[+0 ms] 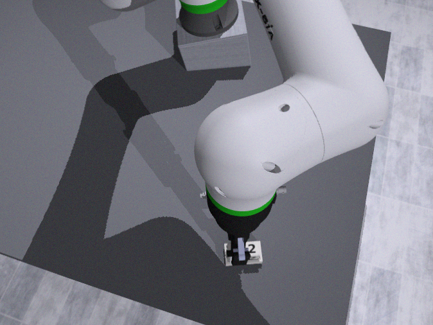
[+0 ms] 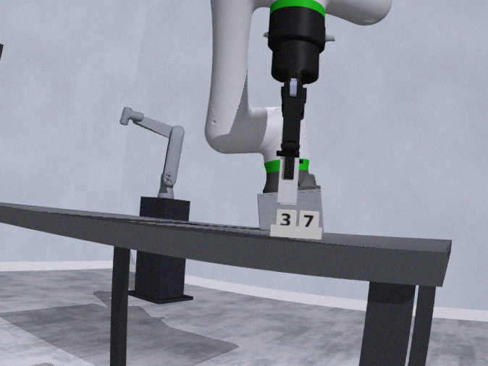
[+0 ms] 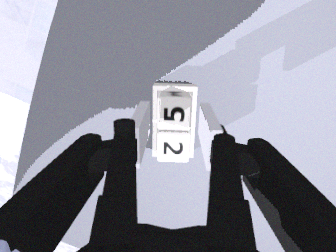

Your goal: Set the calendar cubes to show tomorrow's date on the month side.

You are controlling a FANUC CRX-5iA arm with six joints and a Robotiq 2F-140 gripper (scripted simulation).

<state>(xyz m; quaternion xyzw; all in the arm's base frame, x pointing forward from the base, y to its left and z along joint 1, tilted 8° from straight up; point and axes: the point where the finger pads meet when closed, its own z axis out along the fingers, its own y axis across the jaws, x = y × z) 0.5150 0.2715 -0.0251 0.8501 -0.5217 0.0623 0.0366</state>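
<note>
Right now the cube is 6 cm below my hand. Round my hand: tray (1 cm behind, 1 cm to the left, 7 cm below).
</note>
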